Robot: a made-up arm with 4 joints.
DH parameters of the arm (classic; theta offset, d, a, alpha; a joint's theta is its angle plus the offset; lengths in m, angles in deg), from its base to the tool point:
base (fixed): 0 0.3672 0.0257 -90
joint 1: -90 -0.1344 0.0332 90
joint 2: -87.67 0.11 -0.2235 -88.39
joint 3: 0 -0.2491 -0.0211 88.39
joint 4: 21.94 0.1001 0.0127 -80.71
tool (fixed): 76.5 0.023 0 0
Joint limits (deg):
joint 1: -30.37..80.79
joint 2: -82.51..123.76
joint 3: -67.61..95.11
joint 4: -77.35..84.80
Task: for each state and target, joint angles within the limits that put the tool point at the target. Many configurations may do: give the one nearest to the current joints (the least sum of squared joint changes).
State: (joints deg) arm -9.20 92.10 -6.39 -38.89
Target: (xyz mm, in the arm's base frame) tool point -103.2 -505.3 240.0
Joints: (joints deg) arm -19.56 123.76 -54.96 -53.20
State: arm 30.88 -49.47 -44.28 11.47
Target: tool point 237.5 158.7 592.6
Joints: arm 80.79 -76.17 -25.35 3.50
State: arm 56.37 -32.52 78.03 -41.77
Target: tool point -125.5 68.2 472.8
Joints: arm 79.65 -25.05 76.03 -38.03
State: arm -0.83 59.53 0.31 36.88
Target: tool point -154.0 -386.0 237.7
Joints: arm -9.57 98.02 43.17 24.85
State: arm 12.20 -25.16 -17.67 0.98
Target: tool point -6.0 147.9 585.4
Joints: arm 56.50 -65.26 31.03 -7.85
